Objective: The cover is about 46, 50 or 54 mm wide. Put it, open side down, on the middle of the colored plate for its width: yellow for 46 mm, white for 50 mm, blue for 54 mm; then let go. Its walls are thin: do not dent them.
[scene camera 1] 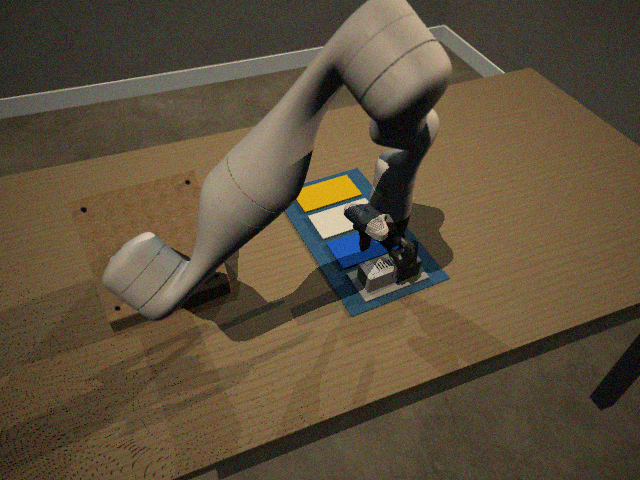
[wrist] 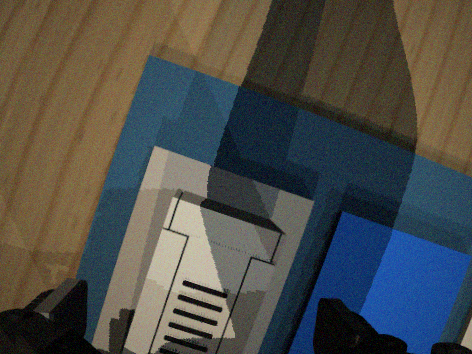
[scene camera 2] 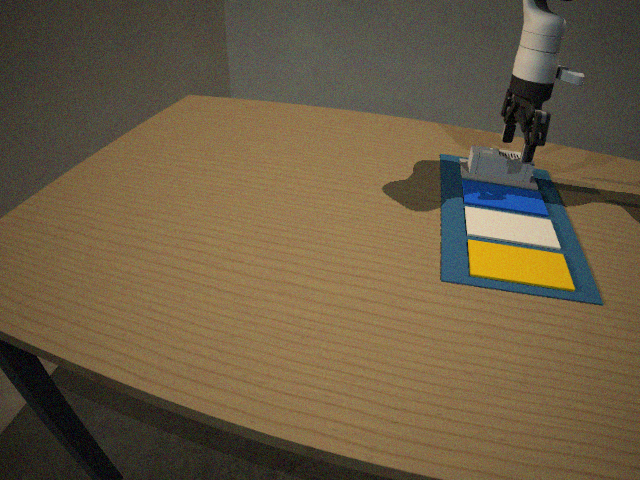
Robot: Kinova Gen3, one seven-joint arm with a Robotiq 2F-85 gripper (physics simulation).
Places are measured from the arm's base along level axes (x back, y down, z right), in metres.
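Pixels of known places: gripper, between the fingertips: (scene camera 1: 380, 262) (wrist: 202, 316) (scene camera 2: 515, 151).
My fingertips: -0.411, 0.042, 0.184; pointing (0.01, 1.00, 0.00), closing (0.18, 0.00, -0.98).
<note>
For each thing: its middle in the pictures, then the offset to it from my fingertips, as dx, dy, dz. "pt": a spot on its surface instead. Level surfaces: height alone.
- light grey cover, middle of its body: (wrist: 183, 336) (scene camera 2: 500, 163) (scene camera 1: 389, 268) -0.023, +0.029, +0.003
- pale grey plate, a spot on its surface: (wrist: 162, 162) (scene camera 1: 366, 298) pt +0.048, +0.049, +0.032
- blue plate, middle of its body: (scene camera 2: 511, 227) (scene camera 1: 345, 218) -0.035, +0.051, -0.187
- mat, height of its surface: dy +0.053
- wooden table, height of its surface: dy +0.055
The light grey cover (scene camera 1: 376, 277) (scene camera 2: 491, 165) (wrist: 175, 265), with black slots along its top, stands on a pale grey plate (scene camera 1: 370, 296) (wrist: 162, 162) at one end of the blue-green mat. Its underside is hidden. My gripper (scene camera 1: 385, 263) (scene camera 2: 517, 149) (wrist: 202, 316) is open and empty, pointing down, one finger toward each long side of the cover. The fingertips are near the height of its top; any gap is unclear. The blue plate (scene camera 1: 346, 253) (scene camera 2: 516, 202) (wrist: 425, 270) lies beside the grey one, then the white plate (scene camera 1: 325, 222) (scene camera 2: 509, 227), then the yellow plate (scene camera 1: 330, 192) (scene camera 2: 516, 263).
The mat (scene camera 1: 356, 307) (scene camera 2: 452, 248) (wrist: 175, 100) lies on the wooden table (scene camera 1: 516, 206) (scene camera 2: 258, 258). The arm (scene camera 1: 258, 170) (scene camera 2: 537, 56) reaches over it from a board (scene camera 1: 149, 201) at the left in the first scene view. Shadows cross the mat and the cover.
</note>
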